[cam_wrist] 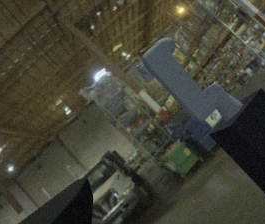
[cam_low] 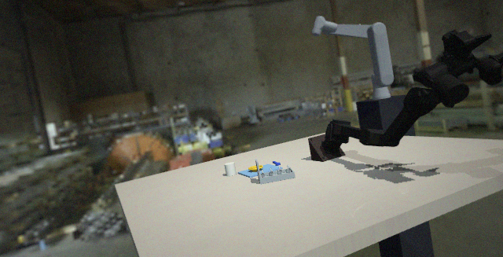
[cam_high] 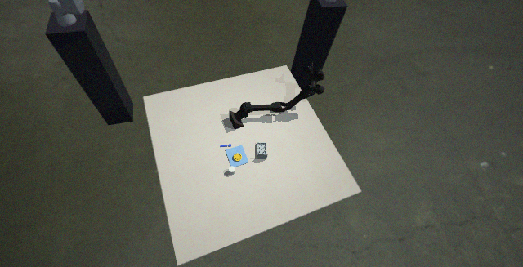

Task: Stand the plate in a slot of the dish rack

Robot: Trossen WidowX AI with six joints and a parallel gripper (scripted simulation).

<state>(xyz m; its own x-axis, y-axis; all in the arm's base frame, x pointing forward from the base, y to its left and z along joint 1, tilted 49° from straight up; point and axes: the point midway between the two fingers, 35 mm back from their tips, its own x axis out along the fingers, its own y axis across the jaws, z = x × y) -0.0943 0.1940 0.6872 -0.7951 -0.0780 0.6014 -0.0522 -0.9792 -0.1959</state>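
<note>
Right now my gripper tip is 72 cm to the left of the yellow plate, 50 cm short of it and 33 cm above it. From my gripper tip the other things lie so: grey dish rack (53 cm to the right, 49 cm ahead, 32 cm below); light blue mat (72 cm to the right, 49 cm ahead, 34 cm below); small blue utensil (78 cm to the right, 39 cm ahead, 34 cm below).
</note>
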